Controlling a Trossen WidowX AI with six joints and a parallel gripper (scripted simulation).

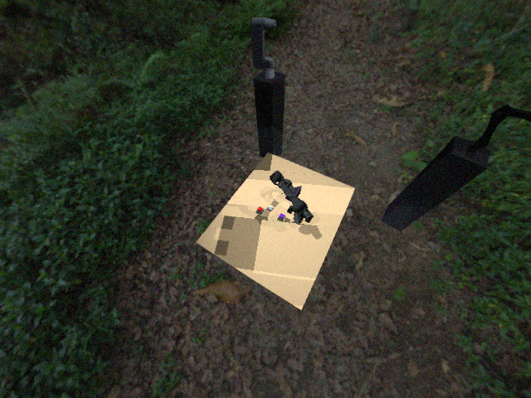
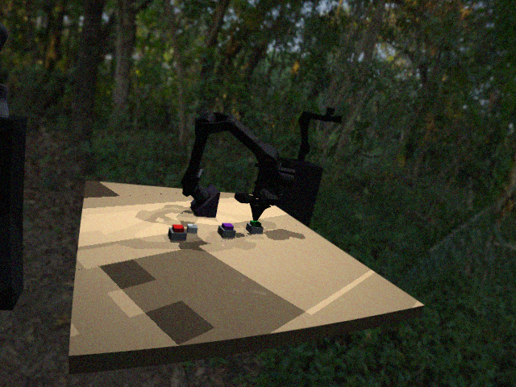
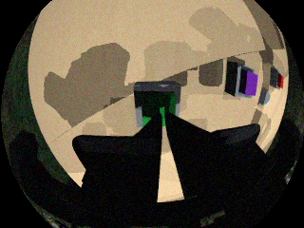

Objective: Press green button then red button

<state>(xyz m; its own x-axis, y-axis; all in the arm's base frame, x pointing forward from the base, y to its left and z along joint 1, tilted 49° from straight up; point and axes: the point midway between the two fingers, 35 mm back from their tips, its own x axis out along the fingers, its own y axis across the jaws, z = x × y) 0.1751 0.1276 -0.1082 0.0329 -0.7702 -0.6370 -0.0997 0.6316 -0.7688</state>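
Now: the green button 1 cm below my gripper tip. From my gripper tip the other things lie so: red button: 10 cm ahead, 30 cm to the right, 1 cm below; small white block: 4 cm ahead, 24 cm to the right, 3 cm below; purple button: 5 cm ahead, 12 cm to the right, 1 cm below.
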